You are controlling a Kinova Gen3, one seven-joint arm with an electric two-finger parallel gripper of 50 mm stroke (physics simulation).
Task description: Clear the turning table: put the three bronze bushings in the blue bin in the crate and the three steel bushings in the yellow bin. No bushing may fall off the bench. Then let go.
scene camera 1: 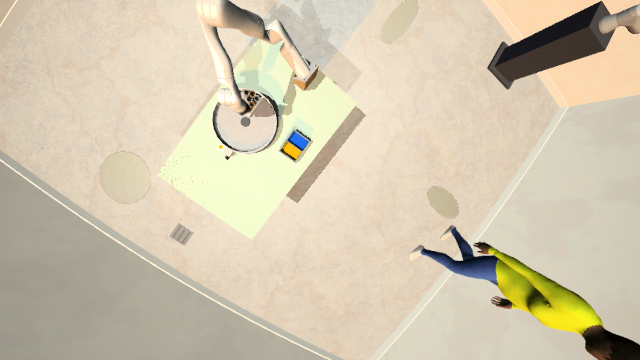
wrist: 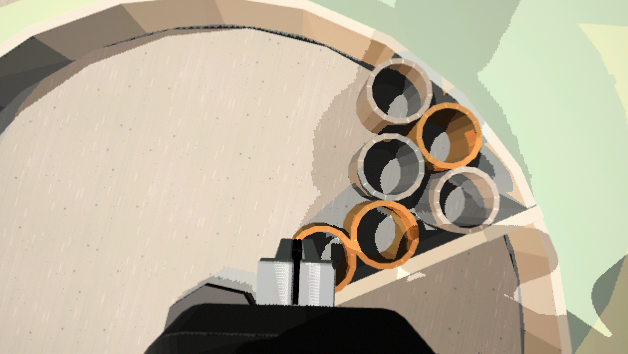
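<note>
My gripper is shut and empty over the turning table. Its fingertips overlap the left side of a bronze bushing in the wrist view and partly hide it. A second bronze bushing stands beside that one, and a third bronze bushing is near the rim. Three steel bushings stand among them. All six are upright and clustered against the rim and a straight divider. The crate holds the blue bin and yellow bin.
The pale green bench carries the turning table and crate. A small white device with a yellow spot sits by the table's lower left rim. The arm's base stands on a brown block. A person in yellow is at the lower right.
</note>
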